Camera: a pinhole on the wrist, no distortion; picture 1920 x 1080 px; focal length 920.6 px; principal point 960.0 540.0 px. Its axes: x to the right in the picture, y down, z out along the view. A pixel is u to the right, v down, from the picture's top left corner.
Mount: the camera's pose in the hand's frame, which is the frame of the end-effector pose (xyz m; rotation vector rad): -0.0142 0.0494 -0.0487 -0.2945 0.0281 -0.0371
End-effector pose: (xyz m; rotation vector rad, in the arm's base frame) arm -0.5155 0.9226 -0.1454 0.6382 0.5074 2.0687
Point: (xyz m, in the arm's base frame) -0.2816 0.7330 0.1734
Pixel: 542.4 434.0
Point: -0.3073 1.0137 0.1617
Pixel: 1102.2 135.0
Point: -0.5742 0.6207 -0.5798
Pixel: behind the camera
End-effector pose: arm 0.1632 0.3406 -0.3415 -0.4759 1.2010 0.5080
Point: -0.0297 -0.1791 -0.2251
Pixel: behind the camera
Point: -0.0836 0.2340 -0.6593
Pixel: behind the camera
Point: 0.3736 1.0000 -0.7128
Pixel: 1697.6 901.1
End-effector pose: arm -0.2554 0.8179 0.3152 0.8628 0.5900 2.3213
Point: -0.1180 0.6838 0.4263
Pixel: 423.1 535.4
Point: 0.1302 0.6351 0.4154
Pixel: 88.2 223.4
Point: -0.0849 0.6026 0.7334
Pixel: 822.7 831.9
